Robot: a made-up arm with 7 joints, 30 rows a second.
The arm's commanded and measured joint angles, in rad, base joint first. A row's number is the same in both.
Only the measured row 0 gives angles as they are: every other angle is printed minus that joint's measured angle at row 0.
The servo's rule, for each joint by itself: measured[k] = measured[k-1] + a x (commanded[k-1-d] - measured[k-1]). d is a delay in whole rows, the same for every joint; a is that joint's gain. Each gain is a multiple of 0.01, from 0.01 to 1. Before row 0 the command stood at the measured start. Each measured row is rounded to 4 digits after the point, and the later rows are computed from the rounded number. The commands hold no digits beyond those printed.
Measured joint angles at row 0:
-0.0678, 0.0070, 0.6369, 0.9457, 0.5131, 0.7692, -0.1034
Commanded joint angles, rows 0 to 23:
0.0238, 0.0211, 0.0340, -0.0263, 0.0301, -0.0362, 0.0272
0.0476, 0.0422, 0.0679, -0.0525, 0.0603, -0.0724, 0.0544
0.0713, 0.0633, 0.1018, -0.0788, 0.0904, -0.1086, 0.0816
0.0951, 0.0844, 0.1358, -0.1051, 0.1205, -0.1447, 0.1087
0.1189, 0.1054, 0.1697, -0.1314, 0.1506, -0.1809, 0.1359
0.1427, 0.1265, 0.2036, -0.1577, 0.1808, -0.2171, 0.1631
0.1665, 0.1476, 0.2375, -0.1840, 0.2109, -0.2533, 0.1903
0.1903, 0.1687, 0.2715, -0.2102, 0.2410, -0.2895, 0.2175
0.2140, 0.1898, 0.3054, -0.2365, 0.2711, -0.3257, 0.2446
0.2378, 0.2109, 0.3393, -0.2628, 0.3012, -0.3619, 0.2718
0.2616, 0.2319, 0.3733, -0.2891, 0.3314, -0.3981, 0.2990
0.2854, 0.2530, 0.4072, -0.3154, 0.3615, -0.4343, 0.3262
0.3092, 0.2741, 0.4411, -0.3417, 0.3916, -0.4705, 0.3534
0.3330, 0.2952, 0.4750, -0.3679, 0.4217, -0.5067, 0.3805
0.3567, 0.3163, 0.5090, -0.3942, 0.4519, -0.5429, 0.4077
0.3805, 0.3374, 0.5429, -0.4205, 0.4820, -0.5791, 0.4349
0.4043, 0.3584, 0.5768, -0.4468, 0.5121, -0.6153, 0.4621
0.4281, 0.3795, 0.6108, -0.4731, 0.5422, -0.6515, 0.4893
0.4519, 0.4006, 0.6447, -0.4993, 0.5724, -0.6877, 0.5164
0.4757, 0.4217, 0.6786, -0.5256, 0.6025, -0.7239, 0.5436
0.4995, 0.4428, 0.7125, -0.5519, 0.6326, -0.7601, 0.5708
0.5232, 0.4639, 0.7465, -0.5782, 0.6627, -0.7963, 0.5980
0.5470, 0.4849, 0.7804, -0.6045, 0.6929, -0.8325, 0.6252
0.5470, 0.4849, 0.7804, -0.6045, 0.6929, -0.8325, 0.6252
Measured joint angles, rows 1 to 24:
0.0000, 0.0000, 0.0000, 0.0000, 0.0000, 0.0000, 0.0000
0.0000, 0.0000, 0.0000, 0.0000, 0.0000, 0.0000, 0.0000
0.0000, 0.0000, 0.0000, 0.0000, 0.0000, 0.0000, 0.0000
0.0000, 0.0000, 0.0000, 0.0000, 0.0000, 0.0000, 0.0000
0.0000, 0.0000, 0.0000, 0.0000, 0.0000, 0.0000, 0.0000
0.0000, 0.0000, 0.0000, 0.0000, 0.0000, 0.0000, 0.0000
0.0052, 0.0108, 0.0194, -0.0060, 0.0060, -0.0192, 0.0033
0.0145, 0.0268, 0.0470, -0.0167, 0.0169, -0.0474, 0.0094
0.0270, 0.0454, 0.0782, -0.0310, 0.0316, -0.0798, 0.0181
0.0420, 0.0653, 0.1110, -0.0480, 0.0494, -0.1142, 0.0290
0.0589, 0.0858, 0.1445, -0.0672, 0.0696, -0.1496, 0.0418
0.0773, 0.1066, 0.1782, -0.0880, 0.0918, -0.1854, 0.0564
0.0969, 0.1275, 0.2120, -0.1101, 0.1156, -0.2214, 0.0725
0.1174, 0.1485, 0.2459, -0.1331, 0.1407, -0.2575, 0.0899
0.1387, 0.1696, 0.2798, -0.1569, 0.1668, -0.2936, 0.1085
0.1605, 0.1907, 0.3137, -0.1813, 0.1937, -0.3298, 0.1281
0.1827, 0.2117, 0.3477, -0.2061, 0.2212, -0.3660, 0.1486
0.2053, 0.2328, 0.3816, -0.2312, 0.2493, -0.4022, 0.1699
0.2282, 0.2539, 0.4155, -0.2566, 0.2778, -0.4384, 0.1919
0.2513, 0.2750, 0.4494, -0.2822, 0.3066, -0.4746, 0.2145
0.2745, 0.2961, 0.4834, -0.3080, 0.3357, -0.5108, 0.2377
0.2978, 0.3172, 0.5173, -0.3339, 0.3650, -0.5470, 0.2614
0.3212, 0.3382, 0.5512, -0.3599, 0.3944, -0.5832, 0.2855
0.3447, 0.3593, 0.5852, -0.3859, 0.4240, -0.6194, 0.3100
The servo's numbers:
d 6
a 0.22 0.51 0.57 0.23 0.20 0.53 0.12

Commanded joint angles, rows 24 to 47:
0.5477, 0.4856, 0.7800, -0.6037, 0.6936, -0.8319, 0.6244
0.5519, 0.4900, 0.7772, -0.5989, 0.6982, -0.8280, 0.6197
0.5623, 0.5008, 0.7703, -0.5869, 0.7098, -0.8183, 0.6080
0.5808, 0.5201, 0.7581, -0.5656, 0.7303, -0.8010, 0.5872
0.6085, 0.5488, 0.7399, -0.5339, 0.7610, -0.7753, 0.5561
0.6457, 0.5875, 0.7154, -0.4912, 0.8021, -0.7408, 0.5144
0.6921, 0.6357, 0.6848, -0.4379, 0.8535, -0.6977, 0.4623
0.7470, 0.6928, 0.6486, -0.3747, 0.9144, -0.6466, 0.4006
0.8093, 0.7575, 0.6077, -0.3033, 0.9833, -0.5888, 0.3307
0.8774, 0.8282, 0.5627, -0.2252, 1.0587, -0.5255, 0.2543
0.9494, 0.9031, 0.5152, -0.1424, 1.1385, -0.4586, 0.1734
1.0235, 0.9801, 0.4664, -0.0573, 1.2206, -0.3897, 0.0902
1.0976, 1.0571, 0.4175, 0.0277, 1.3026, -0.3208, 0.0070
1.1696, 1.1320, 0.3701, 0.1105, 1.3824, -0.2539, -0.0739
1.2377, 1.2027, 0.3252, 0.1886, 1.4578, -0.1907, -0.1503
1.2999, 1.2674, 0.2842, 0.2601, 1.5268, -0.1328, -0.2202
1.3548, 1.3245, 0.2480, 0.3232, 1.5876, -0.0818, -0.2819
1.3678, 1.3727, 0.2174, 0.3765, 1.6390, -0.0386, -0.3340
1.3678, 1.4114, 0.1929, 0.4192, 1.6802, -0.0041, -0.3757
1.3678, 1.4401, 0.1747, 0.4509, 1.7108, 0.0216, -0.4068
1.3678, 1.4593, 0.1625, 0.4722, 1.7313, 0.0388, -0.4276
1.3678, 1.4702, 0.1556, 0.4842, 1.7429, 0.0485, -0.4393
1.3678, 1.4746, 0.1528, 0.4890, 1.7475, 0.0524, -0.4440
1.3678, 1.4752, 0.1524, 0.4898, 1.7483, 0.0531, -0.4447
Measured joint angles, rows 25 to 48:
0.3683, 0.3804, 0.6191, -0.4120, 0.4537, -0.6556, 0.3348
0.3919, 0.4015, 0.6530, -0.4381, 0.4835, -0.6918, 0.3599
0.4156, 0.4226, 0.6869, -0.4643, 0.5133, -0.7280, 0.3852
0.4393, 0.4437, 0.7209, -0.4905, 0.5432, -0.7642, 0.4107
0.4630, 0.4647, 0.7548, -0.5167, 0.5731, -0.8004, 0.4364
0.4815, 0.4750, 0.7694, -0.5369, 0.5971, -0.8174, 0.4591
0.4961, 0.4804, 0.7754, -0.5523, 0.6164, -0.8251, 0.4789
0.5084, 0.4853, 0.7764, -0.5630, 0.6328, -0.8266, 0.4958
0.5203, 0.4932, 0.7729, -0.5685, 0.6482, -0.8222, 0.5093
0.5336, 0.5069, 0.7645, -0.5678, 0.6646, -0.8110, 0.5186
0.5501, 0.5283, 0.7505, -0.5600, 0.6839, -0.7921, 0.5231
0.5711, 0.5585, 0.7305, -0.5442, 0.7075, -0.7649, 0.5221
0.5977, 0.5979, 0.7045, -0.5198, 0.7367, -0.7293, 0.5149
0.6305, 0.6463, 0.6726, -0.4864, 0.7722, -0.6855, 0.5012
0.6698, 0.7030, 0.6356, -0.4443, 0.8144, -0.6342, 0.4807
0.7155, 0.7669, 0.5940, -0.3939, 0.8633, -0.5766, 0.4535
0.7670, 0.8364, 0.5491, -0.3361, 0.9183, -0.5141, 0.4199
0.8234, 0.9097, 0.5020, -0.2720, 0.9788, -0.4482, 0.3803
0.8837, 0.9849, 0.4538, -0.2031, 1.0436, -0.3807, 0.3355
0.9466, 1.0599, 0.4061, -0.1310, 1.1114, -0.3135, 0.2864
1.0106, 1.1327, 0.3600, -0.0575, 1.1807, -0.2484, 0.2340
1.0742, 1.2014, 0.3168, 0.0155, 1.2499, -0.1871, 0.1795
1.1359, 1.2642, 0.2776, 0.0863, 1.3174, -0.1313, 0.1241
1.1869, 1.3195, 0.2433, 0.1530, 1.3817, -0.0822, 0.0691

